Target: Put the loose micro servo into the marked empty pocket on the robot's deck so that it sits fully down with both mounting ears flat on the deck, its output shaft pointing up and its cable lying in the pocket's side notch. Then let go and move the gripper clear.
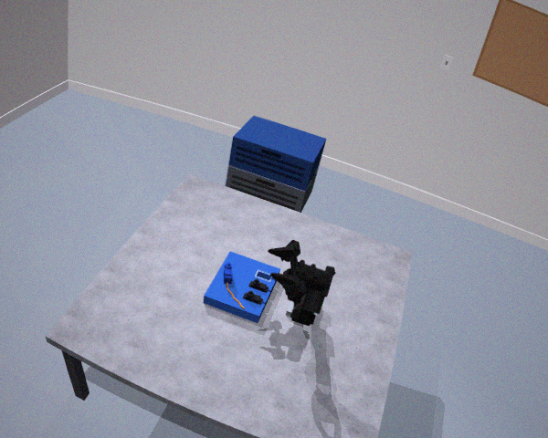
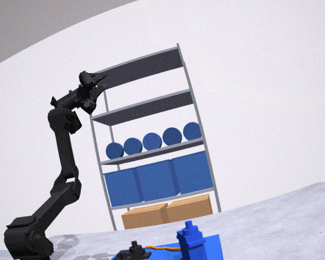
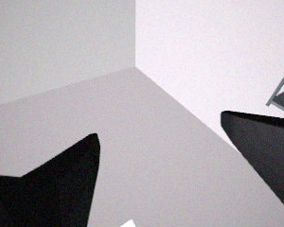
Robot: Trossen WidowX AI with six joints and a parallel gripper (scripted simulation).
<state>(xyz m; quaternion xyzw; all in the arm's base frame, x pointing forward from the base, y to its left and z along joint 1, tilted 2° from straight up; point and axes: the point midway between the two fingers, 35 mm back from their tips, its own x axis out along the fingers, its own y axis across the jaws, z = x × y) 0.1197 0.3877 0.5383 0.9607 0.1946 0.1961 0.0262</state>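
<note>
Now: gripper tip 17 cm short of the blue deck, 41 cm to the left of it and 56 cm above it.
</note>
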